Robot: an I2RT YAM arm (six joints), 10 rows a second.
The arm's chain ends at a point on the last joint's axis. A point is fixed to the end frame.
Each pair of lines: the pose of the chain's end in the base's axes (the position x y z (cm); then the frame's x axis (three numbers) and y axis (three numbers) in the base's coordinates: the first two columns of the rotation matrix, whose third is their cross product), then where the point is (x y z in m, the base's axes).
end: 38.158, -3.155, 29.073, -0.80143, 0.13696, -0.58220, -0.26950, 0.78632, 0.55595
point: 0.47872 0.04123 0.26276
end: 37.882, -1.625, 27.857, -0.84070, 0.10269, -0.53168, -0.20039, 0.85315, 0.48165
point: 0.47559 0.04911 0.23523
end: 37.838, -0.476, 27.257, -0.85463, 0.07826, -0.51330, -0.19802, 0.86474, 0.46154
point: 0.47331 0.06032 0.22496
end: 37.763, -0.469, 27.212, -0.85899, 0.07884, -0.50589, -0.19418, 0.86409, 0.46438
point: 0.47215 0.06046 0.22379
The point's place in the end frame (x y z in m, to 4 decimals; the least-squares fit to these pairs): -0.0516 0.0155 0.1123
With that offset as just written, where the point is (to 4 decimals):
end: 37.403, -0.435, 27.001, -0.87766, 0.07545, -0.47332, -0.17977, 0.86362, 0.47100
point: 0.4664 0.0611 0.2181
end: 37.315, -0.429, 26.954, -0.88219, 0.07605, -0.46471, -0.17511, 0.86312, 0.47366
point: 0.4650 0.0612 0.2168
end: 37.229, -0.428, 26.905, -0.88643, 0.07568, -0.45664, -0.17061, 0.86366, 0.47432
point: 0.4637 0.0612 0.2154
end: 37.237, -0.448, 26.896, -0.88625, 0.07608, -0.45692, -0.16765, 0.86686, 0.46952
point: 0.4640 0.0604 0.2150
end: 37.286, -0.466, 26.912, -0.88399, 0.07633, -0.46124, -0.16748, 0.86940, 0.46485
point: 0.4649 0.0597 0.2153
